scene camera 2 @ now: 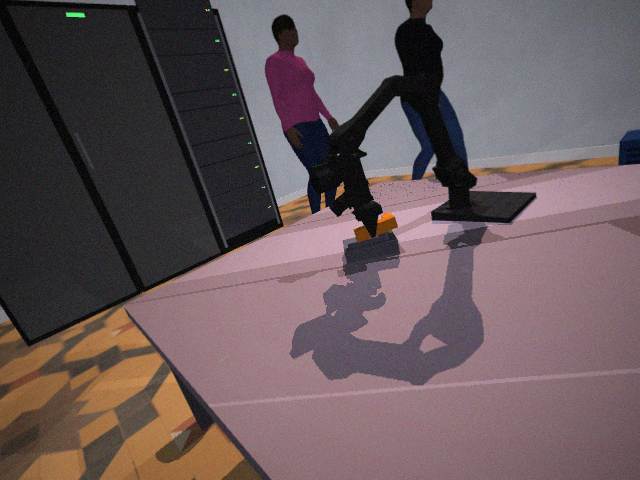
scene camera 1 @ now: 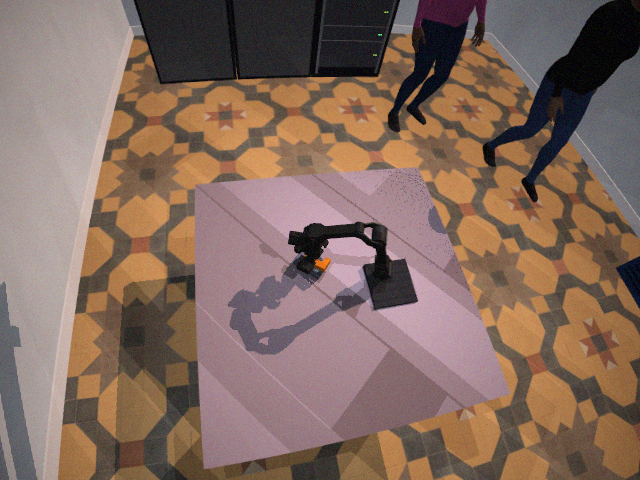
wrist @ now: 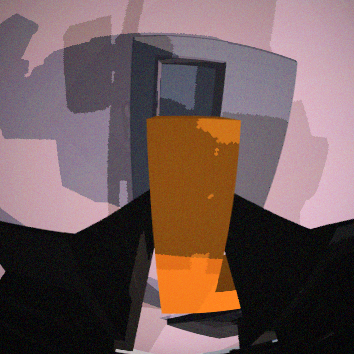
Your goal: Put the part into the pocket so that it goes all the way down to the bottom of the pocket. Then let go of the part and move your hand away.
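Pixels of known places: gripper, between the fingertips: (scene camera 2: pixel 372 235) (scene camera 1: pixel 312 263) (wrist: pixel 186 195); arm's base, origin of its link: (scene camera 2: pixel 459 205) (scene camera 1: pixel 380 273).
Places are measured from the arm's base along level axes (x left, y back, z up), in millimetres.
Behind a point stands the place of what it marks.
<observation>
The orange part (scene camera 1: pixel 323 264) {x -108, y -258, z 62 mm} (scene camera 2: pixel 387 223) {x -101, y -278, z 53 mm} (wrist: pixel 194 190) {x -160, y -306, z 54 mm} is an elongated block. My gripper (scene camera 2: pixel 373 233) {x -142, y -294, z 25 mm} (wrist: pixel 186 195) {x -142, y -294, z 25 mm} is shut on it, one finger on each long side. The part is tilted in scene camera 2 and sits at the top of the grey block (scene camera 2: pixel 373 250) {x -129, y -326, z -3 mm} (wrist: pixel 260 95) {x -208, y -298, z 12 mm} that has the pocket. In the wrist view the pocket (wrist: pixel 187 87) {x -185, y -328, z -19 mm} is a rectangular opening lined up roughly with the part; its far end shows beyond the part's end, and the rest is hidden under the part. Whether the part touches the block's rim cannot be told.
The arm's black base plate (scene camera 1: pixel 395 291) {x 105, y 30, z -6 mm} (scene camera 2: pixel 485 206) {x 73, y -9, z -5 mm} stands on the pink table (scene camera 1: pixel 289 403) {x 375, y -586, z -23 mm} (scene camera 2: pixel 465 428) {x 185, y -723, z -24 mm}, to the right of the block. Dark cabinets (scene camera 1: pixel 273 38) (scene camera 2: pixel 87 129) and two people stand beyond the table. Arm shadows fall across the table.
</observation>
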